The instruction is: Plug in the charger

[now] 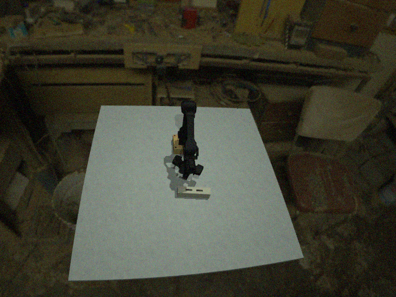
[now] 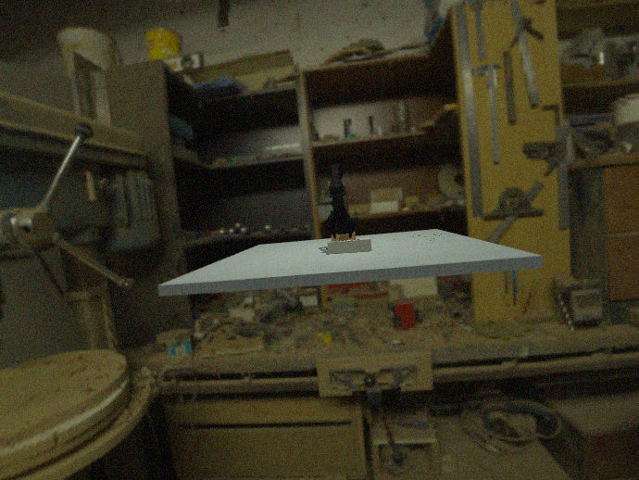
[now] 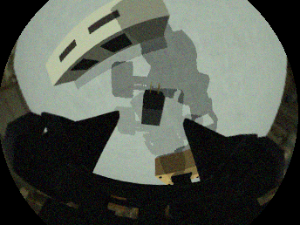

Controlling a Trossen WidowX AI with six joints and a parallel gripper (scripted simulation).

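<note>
My gripper tip is now 20 mm short of the two-prong charger, 10 mm to the left of it and 40 mm above it.
</note>
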